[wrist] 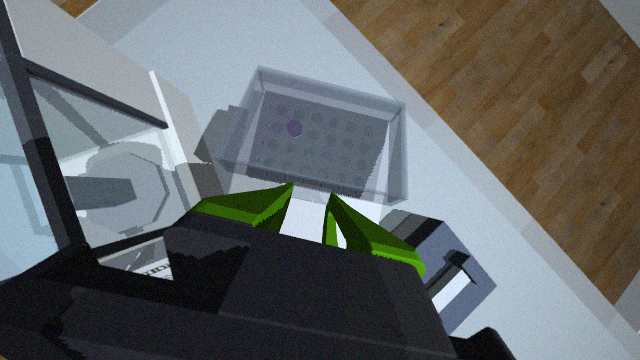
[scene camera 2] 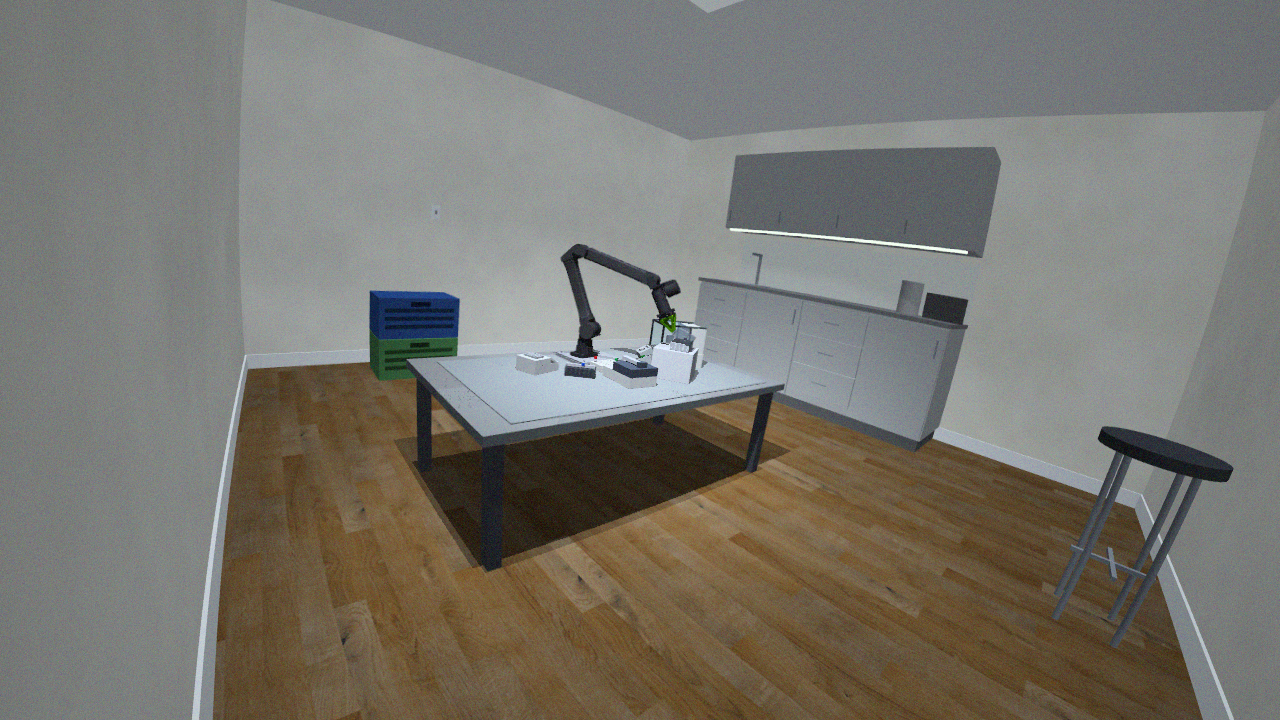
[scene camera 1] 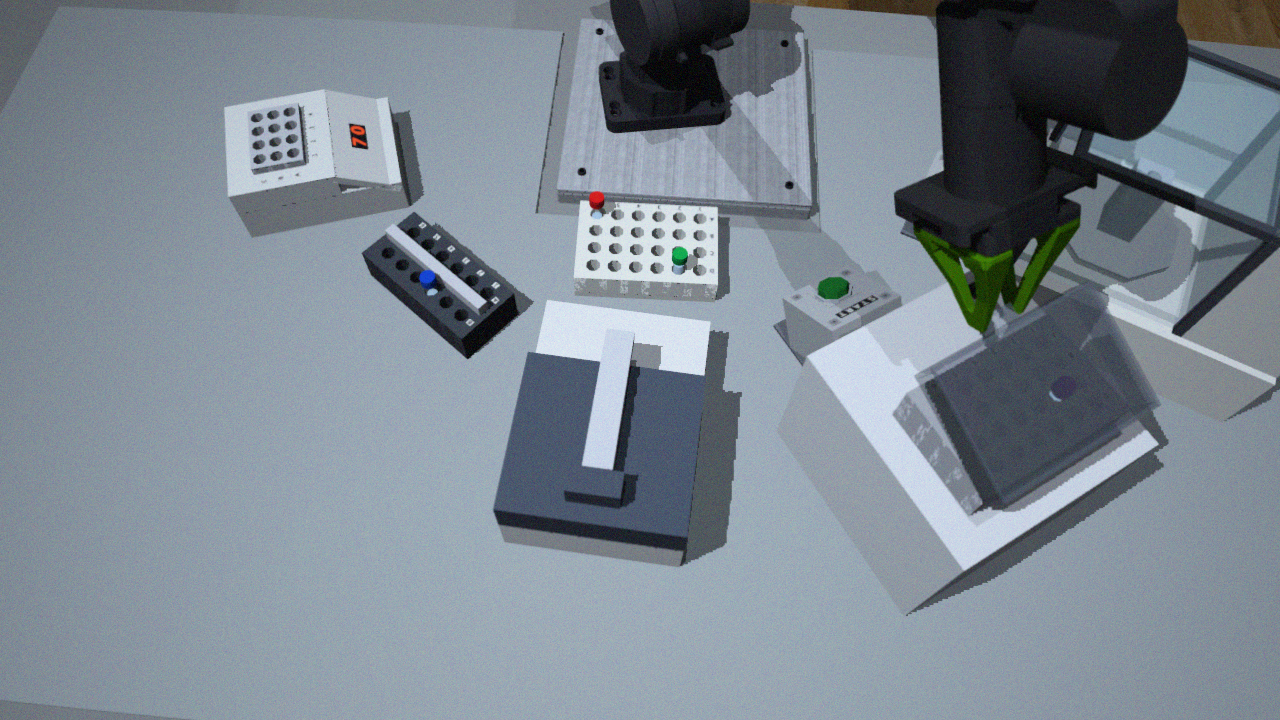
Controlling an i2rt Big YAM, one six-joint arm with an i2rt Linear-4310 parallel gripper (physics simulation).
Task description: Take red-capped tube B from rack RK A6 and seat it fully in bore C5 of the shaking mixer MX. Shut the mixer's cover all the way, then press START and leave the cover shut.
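Where they show: gripper, fingertip midpoint: [wrist: 310, 194] [scene camera 2: 673, 331] [scene camera 1: 995, 319]; arm's base, origin of the base link: [scene camera 2: 583, 355] [scene camera 1: 660, 98].
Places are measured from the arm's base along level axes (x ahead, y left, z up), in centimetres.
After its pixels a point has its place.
The red-capped tube [scene camera 1: 597, 200] @[z 3.9, x 15.4, y -8.2 cm] stands in the far-left corner hole, A6, of the white rack [scene camera 1: 644, 288] @[z 0.2, x 22.8, y -4.9 cm]. The shaking mixer [scene camera 1: 850, 465] @[z 6.9, x 44.0, y 7.3 cm] [scene camera 2: 673, 366] @[z 5.2, x 46.6, y 8.4 cm] is the white box at the right. Its clear cover [scene camera 1: 1011, 447] @[z 18.4, x 48.2, y 13.7 cm] [wrist: 330, 82] @[z 17.5, x 48.7, y 19.3 cm] lies over the bore block; whether it is raised a little or fully down I cannot tell. A purple-capped tube [scene camera 1: 1063, 387] [wrist: 294, 128] shows through the cover. My gripper [scene camera 1: 1000, 319] @[z 19.1, x 39.7, y 15.2 cm] [scene camera 2: 669, 327] @[z 19.1, x 39.7, y 15.2 cm] [wrist: 310, 194] @[z 19.1, x 39.7, y 15.2 cm] is at the cover's near edge in the wrist view, its fingers shut on the clear cover's tab. The green START button [scene camera 1: 834, 287] @[z 5.6, x 27.9, y 10.2 cm] stands beside the mixer.
A glass-walled cabinet [scene camera 1: 1203, 308] @[z 10.2, x 35.9, y 37.8 cm] [wrist: 37, 150] @[z 19.7, x 31.9, y 32.1 cm] stands close beside the mixer. A box with a blue-grey lid [scene camera 1: 554, 429] @[z 6.5, x 38.3, y -14.0 cm] [wrist: 475, 295] @[z 6.4, x 40.7, y -16.4 cm] stands on the mixer's other side. A black rack [scene camera 1: 456, 329] @[z 2.0, x 26.1, y -21.5 cm] holds a blue-capped tube [scene camera 1: 427, 278] @[z 4.1, x 22.1, y -23.4 cm]. A white block device [scene camera 1: 286, 207] @[z 1.8, x 11.1, y -36.6 cm] shows 70.
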